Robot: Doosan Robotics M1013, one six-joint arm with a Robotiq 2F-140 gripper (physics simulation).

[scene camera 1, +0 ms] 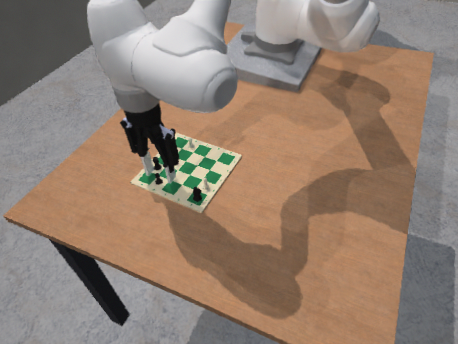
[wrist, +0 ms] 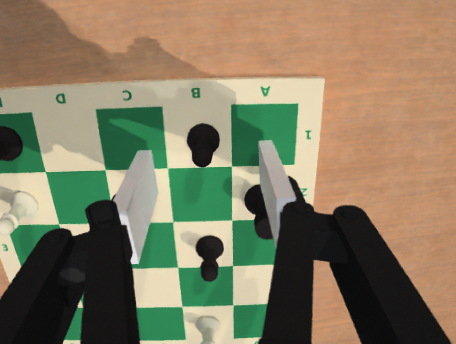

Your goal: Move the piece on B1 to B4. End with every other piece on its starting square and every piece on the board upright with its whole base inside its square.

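The black pawn stands upright on B1. My gripper is partly open and empty. It points down with one fingertip over A1 and the other over C1, either side of the B1 pawn and apart from it. The green square B4 has no piece on it. Another black pawn stands on B3, between B1 and B4; in the scene view the gripper hides it. A white pawn stands on B5.
A black piece on A2 is partly behind a finger in the wrist view. A black piece stands on E1 and a white pawn on E2. The chessboard lies on the wooden table.
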